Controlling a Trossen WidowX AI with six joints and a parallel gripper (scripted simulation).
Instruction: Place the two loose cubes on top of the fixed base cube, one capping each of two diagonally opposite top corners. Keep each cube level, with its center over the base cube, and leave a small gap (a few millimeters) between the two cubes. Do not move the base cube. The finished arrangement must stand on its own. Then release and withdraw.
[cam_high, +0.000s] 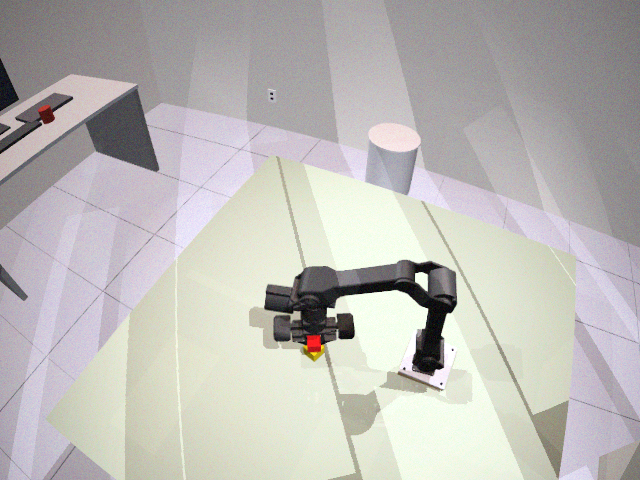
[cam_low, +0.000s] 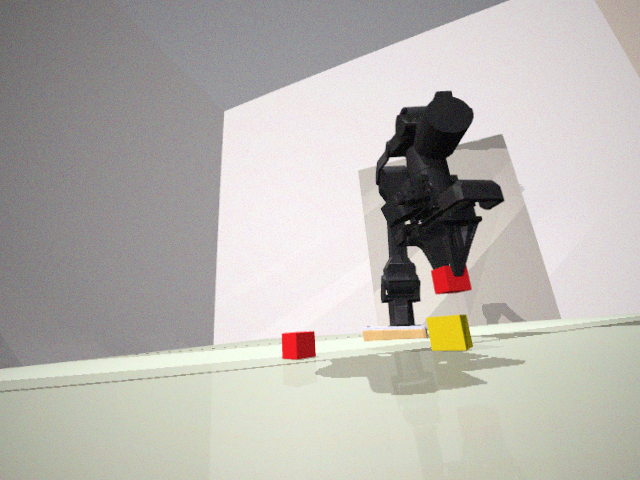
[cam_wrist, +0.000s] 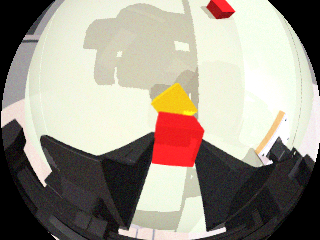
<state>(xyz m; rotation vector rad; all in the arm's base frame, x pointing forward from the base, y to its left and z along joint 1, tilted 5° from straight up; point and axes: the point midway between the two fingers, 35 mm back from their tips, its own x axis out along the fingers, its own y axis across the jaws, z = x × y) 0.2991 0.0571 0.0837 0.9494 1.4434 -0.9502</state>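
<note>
The yellow cube is 10 mm ahead of my gripper tip, 20 mm to the right of it and 70 mm below it.
</note>
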